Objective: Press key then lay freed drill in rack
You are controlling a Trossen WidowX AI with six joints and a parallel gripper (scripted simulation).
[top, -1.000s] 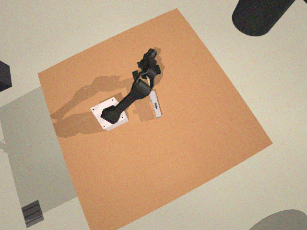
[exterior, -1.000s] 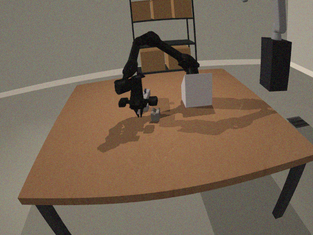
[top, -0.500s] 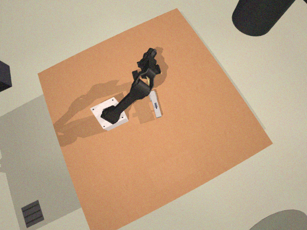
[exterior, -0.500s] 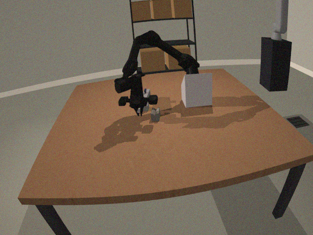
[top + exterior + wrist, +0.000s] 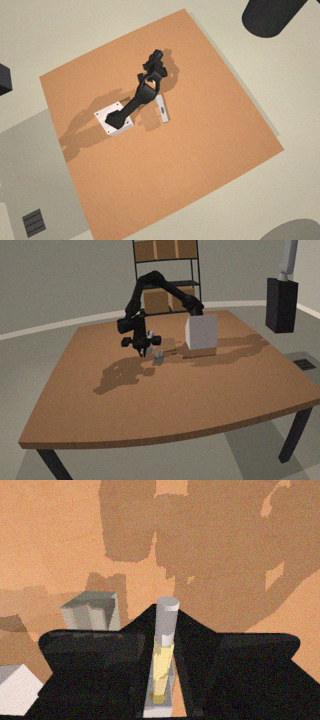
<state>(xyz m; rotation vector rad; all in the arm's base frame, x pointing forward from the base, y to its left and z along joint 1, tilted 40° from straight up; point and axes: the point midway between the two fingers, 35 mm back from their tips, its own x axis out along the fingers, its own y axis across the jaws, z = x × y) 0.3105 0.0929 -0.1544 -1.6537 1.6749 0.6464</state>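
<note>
The drill lies 4 cm to the right of my gripper tip and 3 cm above it. Round my gripper tip: light grey fixture block (20 cm to the right, 2 cm behind); blue key (23 cm to the right, 3 cm behind, 1 cm above); grey v-notched rack (8 cm behind, 3 cm to the right, 2 cm below).
</note>
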